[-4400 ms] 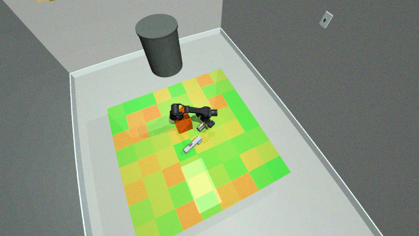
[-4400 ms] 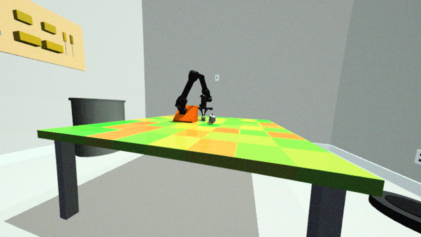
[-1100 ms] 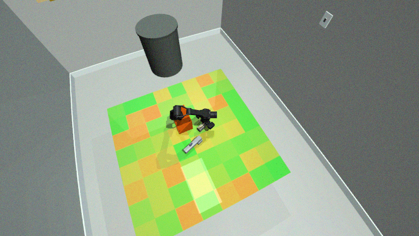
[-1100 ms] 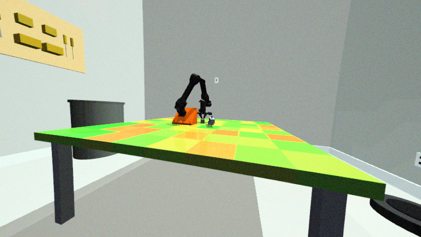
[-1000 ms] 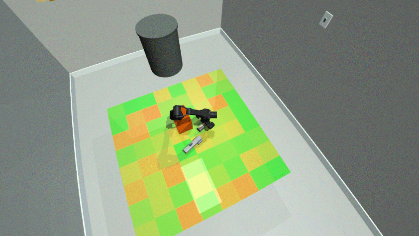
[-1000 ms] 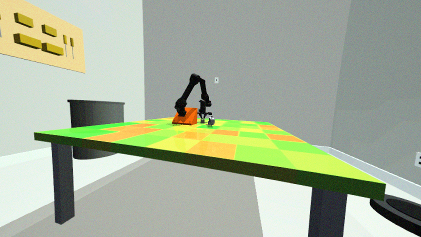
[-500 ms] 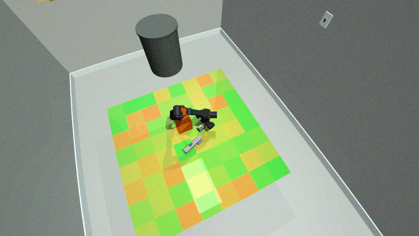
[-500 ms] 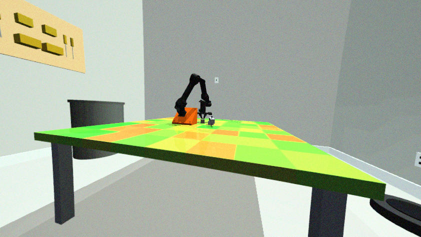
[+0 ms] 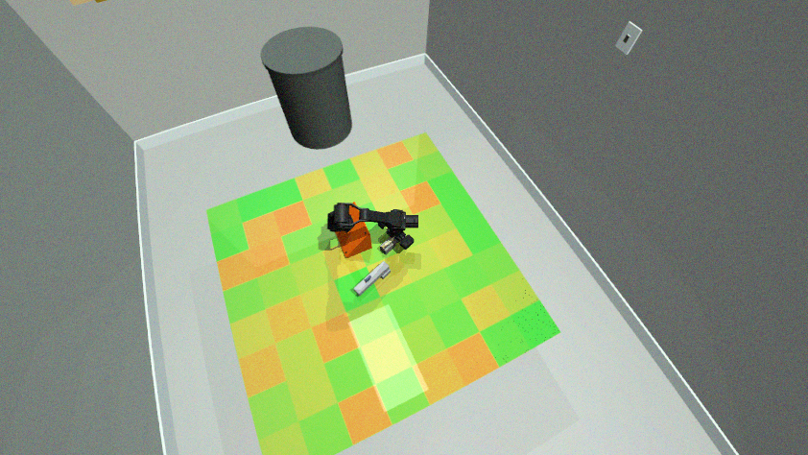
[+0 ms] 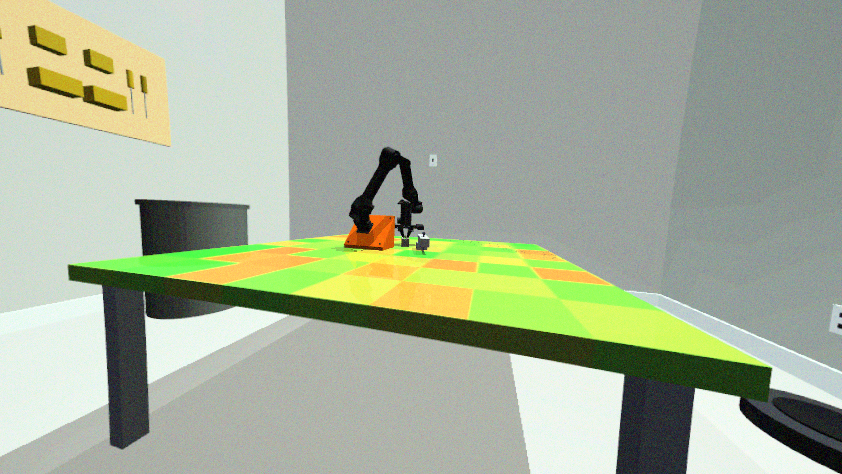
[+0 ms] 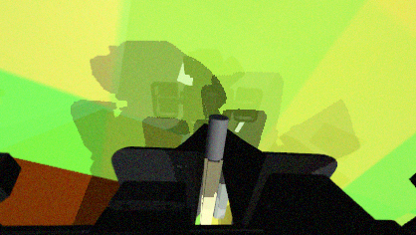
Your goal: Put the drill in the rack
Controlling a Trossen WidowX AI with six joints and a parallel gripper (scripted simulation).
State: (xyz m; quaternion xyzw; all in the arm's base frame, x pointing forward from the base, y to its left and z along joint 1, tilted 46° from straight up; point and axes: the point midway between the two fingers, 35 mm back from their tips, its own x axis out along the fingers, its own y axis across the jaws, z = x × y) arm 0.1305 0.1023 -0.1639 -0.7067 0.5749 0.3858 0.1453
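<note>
My gripper tip is now 10 mm short of the drill, 40 mm to the left of it and 40 mm below it. Round my gripper tip: light grey elongated block: 150 mm ahead, 180 mm to the right, 30 mm above.
</note>
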